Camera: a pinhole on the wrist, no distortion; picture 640 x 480 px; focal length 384.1 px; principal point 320.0 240.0 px. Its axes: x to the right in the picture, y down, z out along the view. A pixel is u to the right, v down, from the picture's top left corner.
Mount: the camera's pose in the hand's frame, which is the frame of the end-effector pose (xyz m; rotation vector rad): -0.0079 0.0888 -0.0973 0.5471 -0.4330 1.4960
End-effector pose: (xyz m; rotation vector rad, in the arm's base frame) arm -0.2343 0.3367 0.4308 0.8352 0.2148 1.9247
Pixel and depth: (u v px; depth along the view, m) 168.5 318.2 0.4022
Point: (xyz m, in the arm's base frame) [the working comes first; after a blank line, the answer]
In the camera's frame: -0.1586 0.0819 0.4022

0.0737 0.3865 0.3706
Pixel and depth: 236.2 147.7 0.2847
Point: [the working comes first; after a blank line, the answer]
In the camera's frame: -0.0621 -0.0684 0.2847

-0.1048 0.4463 0.4720
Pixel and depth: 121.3 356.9 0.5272
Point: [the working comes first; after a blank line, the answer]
In the camera's frame: -0.2727 0.1605 0.5272

0.2397 0.3978 0.2861
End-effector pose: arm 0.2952 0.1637 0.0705 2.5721 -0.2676 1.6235
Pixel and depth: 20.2 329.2 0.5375
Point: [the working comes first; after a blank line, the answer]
In the camera's frame: -0.4195 0.1248 0.5375

0.4456 0.7147 -0.0656
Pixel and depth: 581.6 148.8 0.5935
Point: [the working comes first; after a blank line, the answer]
In the camera's frame: 0.4042 -0.1409 0.5935

0.8990 -0.0237 -0.0260
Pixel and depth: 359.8 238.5 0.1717
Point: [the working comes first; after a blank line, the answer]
In the camera's frame: 0.0178 -0.0007 0.1717

0.3423 0.1523 0.0520
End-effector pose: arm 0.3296 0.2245 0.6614 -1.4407 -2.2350 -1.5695
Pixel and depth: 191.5 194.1 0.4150
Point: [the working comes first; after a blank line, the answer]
In the camera's frame: -0.1388 -0.0496 0.4150

0.1734 0.3679 0.4301
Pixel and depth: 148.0 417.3 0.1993
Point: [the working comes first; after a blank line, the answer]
In the camera's frame: -0.0892 0.0920 0.1993

0.3176 0.1747 0.5345
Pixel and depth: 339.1 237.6 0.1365
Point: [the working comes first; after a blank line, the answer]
In the camera's frame: 0.0068 -0.0009 0.1365

0.3458 0.2391 0.6643
